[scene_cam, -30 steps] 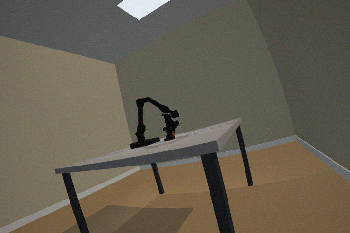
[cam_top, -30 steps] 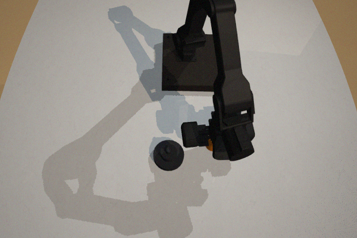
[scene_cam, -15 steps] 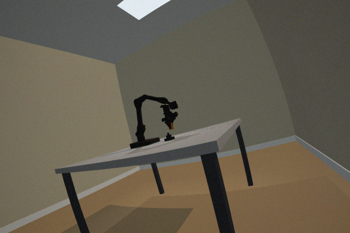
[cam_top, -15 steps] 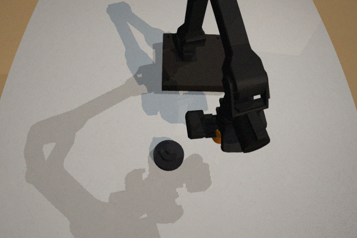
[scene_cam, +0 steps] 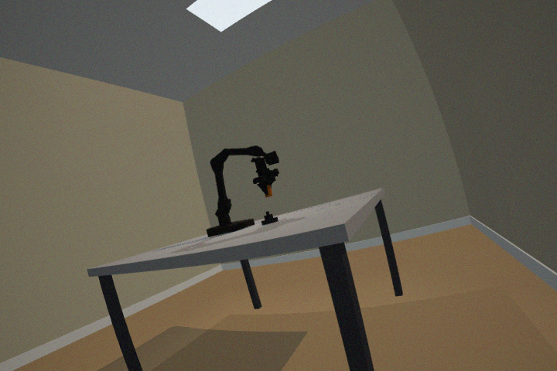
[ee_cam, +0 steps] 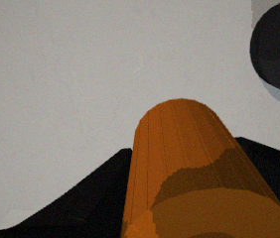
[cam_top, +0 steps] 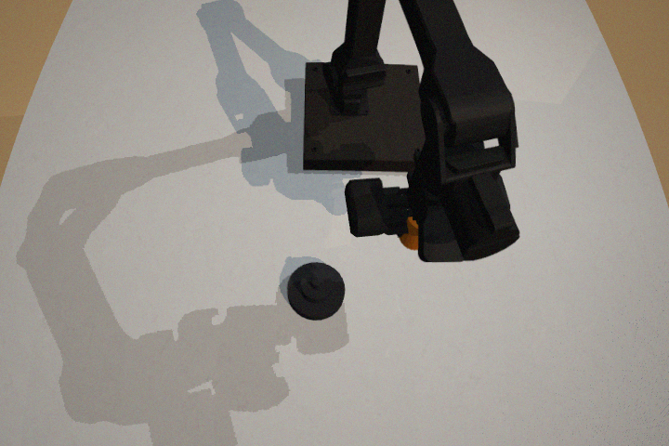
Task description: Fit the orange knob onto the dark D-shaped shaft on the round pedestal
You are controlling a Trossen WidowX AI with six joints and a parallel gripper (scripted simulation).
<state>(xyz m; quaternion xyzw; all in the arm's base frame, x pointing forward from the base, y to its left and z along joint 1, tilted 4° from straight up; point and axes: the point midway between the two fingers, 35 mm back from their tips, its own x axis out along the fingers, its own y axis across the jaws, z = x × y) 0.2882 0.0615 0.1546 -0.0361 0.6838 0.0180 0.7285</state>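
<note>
Now: gripper tip 120 mm to the left of the round dark pedestal, 110 mm above it and 30 mm short of it. Round my gripper tip: orange knob (20 mm above).
</note>
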